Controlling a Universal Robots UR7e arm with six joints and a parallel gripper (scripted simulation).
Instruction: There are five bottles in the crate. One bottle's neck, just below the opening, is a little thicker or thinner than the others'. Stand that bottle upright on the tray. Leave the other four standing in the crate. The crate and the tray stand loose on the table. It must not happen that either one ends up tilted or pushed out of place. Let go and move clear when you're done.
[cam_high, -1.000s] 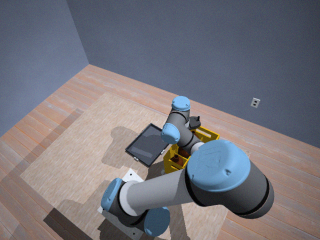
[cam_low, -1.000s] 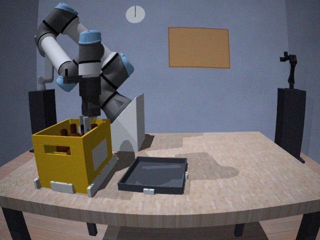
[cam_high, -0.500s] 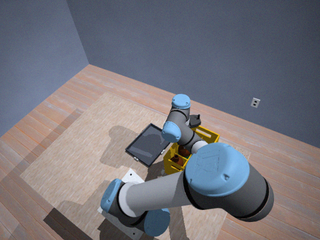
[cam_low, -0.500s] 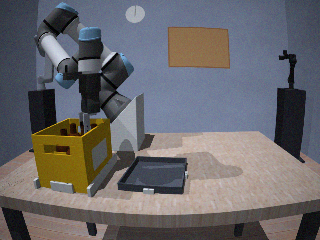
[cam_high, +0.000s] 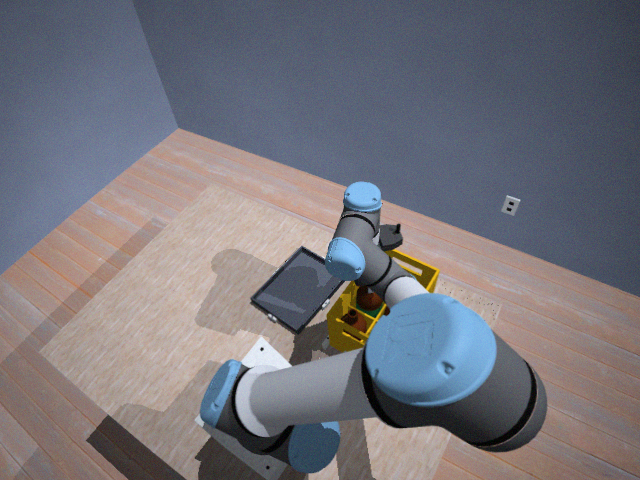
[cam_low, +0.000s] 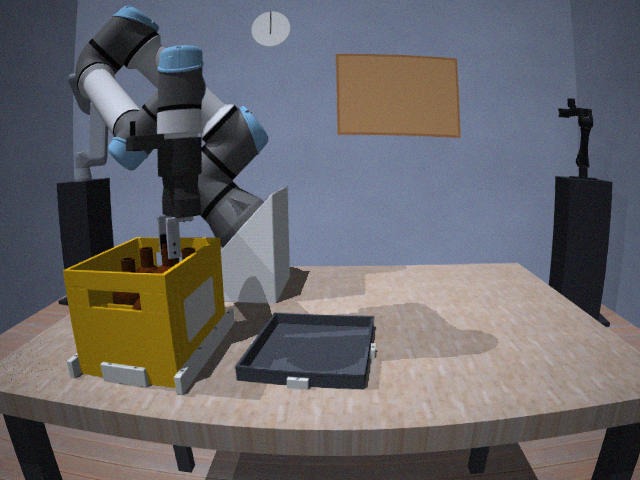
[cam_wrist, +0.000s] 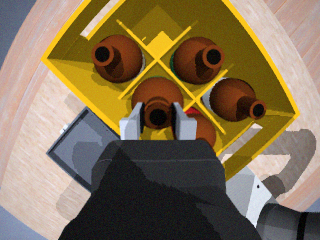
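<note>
Now: the yellow crate 100 mm below my hand, 40 mm to the right of it and 10 mm ahead of it. Round my hand: dark tray (220 mm to the left, 170 mm below, 50 mm behind); bottle (100 mm below, 90 mm ahead, 10 mm to the left).
</note>
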